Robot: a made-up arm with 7 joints.
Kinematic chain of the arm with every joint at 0, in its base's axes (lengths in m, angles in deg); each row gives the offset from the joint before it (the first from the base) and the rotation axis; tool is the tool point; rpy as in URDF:
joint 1: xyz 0 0 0.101 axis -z
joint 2: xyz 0 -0.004 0.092 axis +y
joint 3: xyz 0 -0.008 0.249 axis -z
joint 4: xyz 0 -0.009 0.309 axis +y
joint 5: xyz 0 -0.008 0.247 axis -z
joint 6: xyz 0 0 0.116 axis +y
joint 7: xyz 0 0 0.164 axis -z
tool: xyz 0 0 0 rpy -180 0 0
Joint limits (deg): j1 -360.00..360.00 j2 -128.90..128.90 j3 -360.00..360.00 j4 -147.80..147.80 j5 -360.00..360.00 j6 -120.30..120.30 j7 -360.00..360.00
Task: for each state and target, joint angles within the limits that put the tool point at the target. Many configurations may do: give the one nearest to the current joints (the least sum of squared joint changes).
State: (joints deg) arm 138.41 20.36 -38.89 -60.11 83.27 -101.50 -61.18
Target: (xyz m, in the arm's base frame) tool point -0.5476 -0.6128 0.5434
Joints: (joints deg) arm 132.05 81.43 -36.28 -32.39 96.96 -94.26 -61.18
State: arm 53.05 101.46 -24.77 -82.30 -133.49 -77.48 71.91
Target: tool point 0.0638 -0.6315 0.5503
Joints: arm 57.18 88.21 -20.44 -101.44 -128.98 -75.93 71.91
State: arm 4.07 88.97 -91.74 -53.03 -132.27 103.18 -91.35
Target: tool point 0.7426 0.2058 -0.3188
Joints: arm -34.49 128.90 -101.63 -18.42 -130.79 82.77 -91.35
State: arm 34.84 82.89 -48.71 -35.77 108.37 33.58 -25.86
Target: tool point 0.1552 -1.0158 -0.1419
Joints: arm 75.54 108.64 -51.37 -7.43 106.28 11.98 -25.86
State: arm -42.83 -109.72 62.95 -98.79 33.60 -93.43 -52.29
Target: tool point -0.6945 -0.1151 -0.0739
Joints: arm -43.85 -106.36 64.89 -63.27 42.15 -76.89 -52.29
